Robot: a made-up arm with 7 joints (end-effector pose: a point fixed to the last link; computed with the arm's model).
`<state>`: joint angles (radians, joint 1 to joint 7).
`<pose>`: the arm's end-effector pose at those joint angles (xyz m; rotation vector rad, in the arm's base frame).
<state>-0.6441 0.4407 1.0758 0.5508 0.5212 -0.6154 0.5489</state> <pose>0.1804 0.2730 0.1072 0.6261 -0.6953 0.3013</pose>
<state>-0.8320 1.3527 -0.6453 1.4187 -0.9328 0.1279 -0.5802</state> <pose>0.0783 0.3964 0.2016 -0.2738 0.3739 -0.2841</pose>
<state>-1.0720 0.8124 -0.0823 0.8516 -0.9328 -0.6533 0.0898</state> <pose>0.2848 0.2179 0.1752 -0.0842 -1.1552 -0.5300</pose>
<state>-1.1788 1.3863 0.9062 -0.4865 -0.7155 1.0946 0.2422</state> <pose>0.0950 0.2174 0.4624 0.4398 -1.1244 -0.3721</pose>
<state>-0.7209 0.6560 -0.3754 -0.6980 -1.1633 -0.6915 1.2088</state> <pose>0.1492 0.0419 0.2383 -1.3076 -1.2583 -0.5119</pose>
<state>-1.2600 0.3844 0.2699 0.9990 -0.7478 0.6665 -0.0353</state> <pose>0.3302 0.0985 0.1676 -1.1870 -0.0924 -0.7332</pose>
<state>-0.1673 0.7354 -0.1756 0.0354 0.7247 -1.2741 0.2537</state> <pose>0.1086 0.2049 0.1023 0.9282 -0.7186 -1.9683</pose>
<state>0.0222 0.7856 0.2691 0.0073 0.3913 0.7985 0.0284</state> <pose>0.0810 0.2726 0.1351 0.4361 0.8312 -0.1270</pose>
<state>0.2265 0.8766 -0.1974 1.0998 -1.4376 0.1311 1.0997</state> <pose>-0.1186 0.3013 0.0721 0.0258 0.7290 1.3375</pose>
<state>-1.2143 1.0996 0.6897 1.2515 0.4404 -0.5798 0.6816</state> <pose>0.2450 0.3441 0.2373 0.6863 -0.8235 0.4001</pose>
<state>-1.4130 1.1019 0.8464 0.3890 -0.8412 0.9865 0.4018</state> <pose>0.2246 0.2926 0.4198 -0.6731 -1.0349 -0.3129</pose>
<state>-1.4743 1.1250 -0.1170 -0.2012 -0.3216 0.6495 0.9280</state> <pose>0.2651 0.1533 0.4153 0.5902 -1.1432 -0.0235</pose>
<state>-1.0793 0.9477 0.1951 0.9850 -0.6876 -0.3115 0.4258</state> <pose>0.2750 0.2809 0.2019 -0.0747 -0.9284 0.0671</pose>
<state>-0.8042 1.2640 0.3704 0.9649 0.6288 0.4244 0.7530</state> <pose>0.1535 0.4025 0.2467 1.0963 0.3031 0.8207</pose>
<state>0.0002 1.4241 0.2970 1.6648 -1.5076 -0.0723 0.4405</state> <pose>-0.0611 0.4085 0.2232 0.0781 -0.3918 1.2538</pose>
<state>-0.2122 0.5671 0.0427 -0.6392 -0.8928 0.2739 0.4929</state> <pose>0.1300 0.0928 0.1860 -0.5578 -0.5632 -0.8266</pose>
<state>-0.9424 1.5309 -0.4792 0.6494 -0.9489 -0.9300 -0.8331</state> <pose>0.1717 0.3574 0.2674 0.8529 -0.2640 -1.5933</pose>
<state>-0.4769 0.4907 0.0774 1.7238 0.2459 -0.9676 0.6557</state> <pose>0.0010 0.2096 -0.0064 0.2370 0.2074 -0.3040</pose>
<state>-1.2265 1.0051 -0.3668 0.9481 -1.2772 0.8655 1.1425</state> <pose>0.3053 0.2509 0.1942 -0.3575 0.2918 0.4863</pose>
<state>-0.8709 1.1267 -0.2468 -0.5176 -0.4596 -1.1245 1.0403</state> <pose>0.1948 0.1294 0.2786 -0.1370 -2.1635 -1.1069</pose>
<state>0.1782 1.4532 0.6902 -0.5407 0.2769 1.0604 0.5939</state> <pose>0.1342 0.2583 0.3438 1.4119 0.0049 0.3342</pose>
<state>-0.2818 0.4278 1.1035 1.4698 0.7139 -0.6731 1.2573</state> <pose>0.0041 0.2052 -0.0192 0.4630 0.1795 0.7720</pose>
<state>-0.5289 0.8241 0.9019 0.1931 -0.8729 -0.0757 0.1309</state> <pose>0.1760 0.2996 0.2394 -0.1072 -1.2816 -0.1880</pose>
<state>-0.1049 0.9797 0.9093 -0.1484 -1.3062 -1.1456 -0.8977</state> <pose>0.1150 0.2902 0.2607 1.1922 -1.4817 -1.2709</pose>
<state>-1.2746 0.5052 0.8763 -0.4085 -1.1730 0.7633 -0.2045</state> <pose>0.2029 0.1713 0.3759 -0.3912 -1.5044 -1.5769</pose>
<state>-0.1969 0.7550 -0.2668 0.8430 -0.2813 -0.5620 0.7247</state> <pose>0.0349 0.2629 0.0305 0.3440 0.0099 -0.2539</pose>
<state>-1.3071 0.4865 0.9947 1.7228 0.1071 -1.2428 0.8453</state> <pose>0.3054 0.1164 0.1301 -0.2826 -1.1645 0.5864</pose>
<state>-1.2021 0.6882 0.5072 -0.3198 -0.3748 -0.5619 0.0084</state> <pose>0.2321 0.1669 0.3665 0.8424 -2.0833 -0.8214</pose>
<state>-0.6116 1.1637 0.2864 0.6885 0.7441 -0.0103 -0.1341</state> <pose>0.1511 0.3630 0.2304 1.0004 0.6624 -0.3320</pose>
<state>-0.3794 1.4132 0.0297 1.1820 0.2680 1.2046 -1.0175</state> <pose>0.0349 0.4109 0.2501 -0.8044 1.0855 0.5564</pose>
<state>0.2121 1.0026 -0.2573 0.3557 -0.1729 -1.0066 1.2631</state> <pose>-0.0079 0.2754 0.1015 0.4228 -0.5541 -0.2959</pose>
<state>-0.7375 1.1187 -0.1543 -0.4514 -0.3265 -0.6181 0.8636</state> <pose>0.2051 0.1488 0.2651 0.4017 -1.6336 -0.9657</pose>
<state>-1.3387 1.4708 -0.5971 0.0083 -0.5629 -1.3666 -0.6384</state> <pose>0.2470 0.2431 0.3325 1.7641 -0.8971 -2.1988</pose>
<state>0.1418 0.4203 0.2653 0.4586 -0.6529 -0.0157 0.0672</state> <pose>-0.0109 0.1887 0.0324 -0.5992 0.0899 -0.0986</pose>
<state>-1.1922 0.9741 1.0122 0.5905 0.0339 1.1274 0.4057</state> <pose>0.2431 0.3353 0.3037 -0.6044 -0.3078 0.4937</pose>
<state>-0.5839 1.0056 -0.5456 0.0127 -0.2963 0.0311 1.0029</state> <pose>0.1965 0.1876 0.1229 0.5289 -0.3889 -0.4913</pose>
